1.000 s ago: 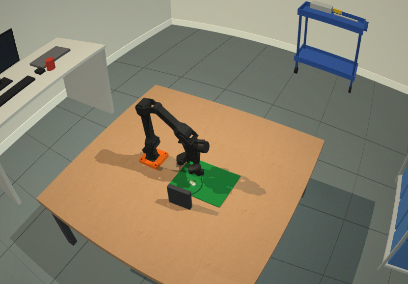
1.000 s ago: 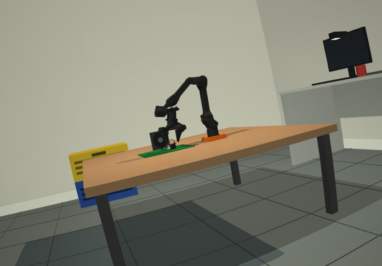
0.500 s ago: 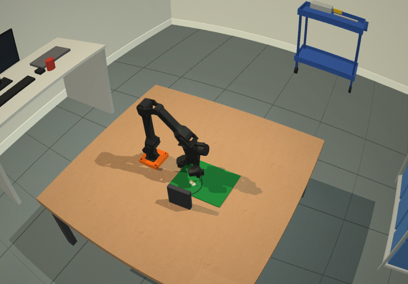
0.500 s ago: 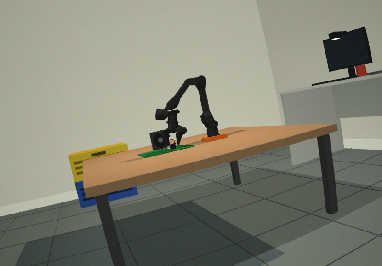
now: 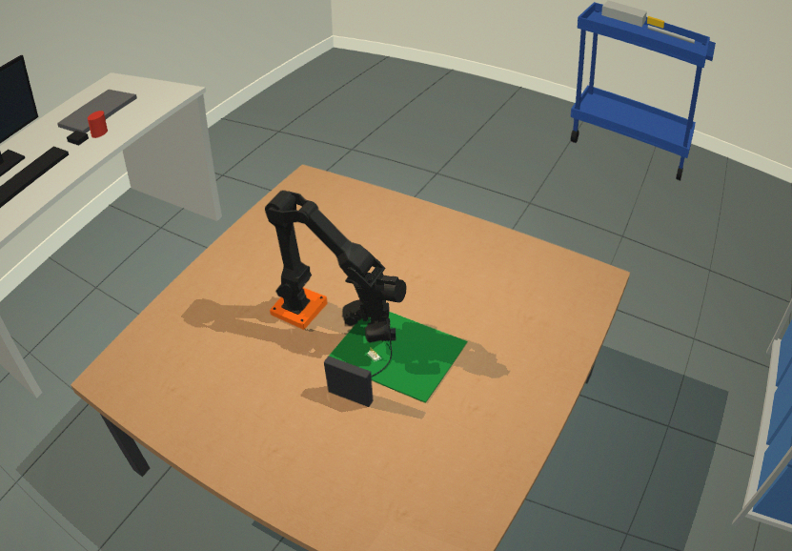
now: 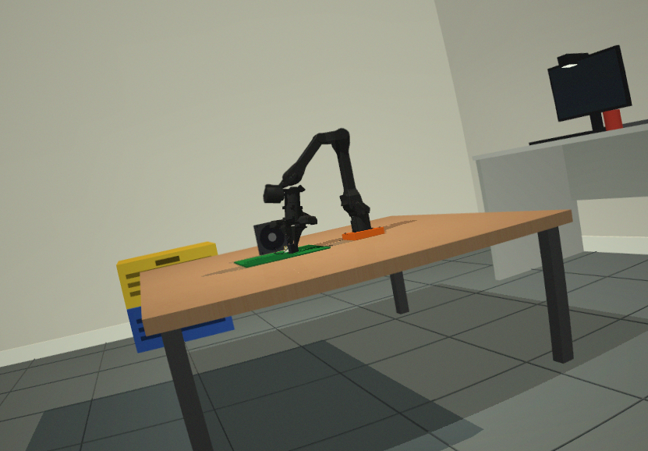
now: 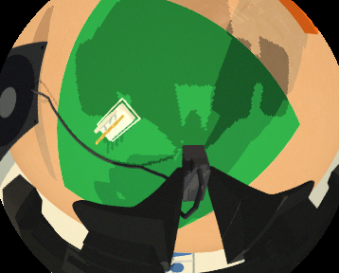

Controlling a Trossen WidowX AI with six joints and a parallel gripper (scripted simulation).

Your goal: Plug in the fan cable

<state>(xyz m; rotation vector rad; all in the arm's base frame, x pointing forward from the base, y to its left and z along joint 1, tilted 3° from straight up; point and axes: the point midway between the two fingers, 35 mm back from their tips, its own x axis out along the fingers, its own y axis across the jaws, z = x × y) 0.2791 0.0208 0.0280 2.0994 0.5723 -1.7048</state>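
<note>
Now: gripper tip 5 cm short of the green board, 2 cm to the left of it and 4 cm above it. Also, from my gripper tip: white four-pin fan header (7 cm to the right, 2 cm below); black fan (2 cm ahead, 21 cm to the right, 3 cm above); black fan plug (1 cm ahead).
</note>
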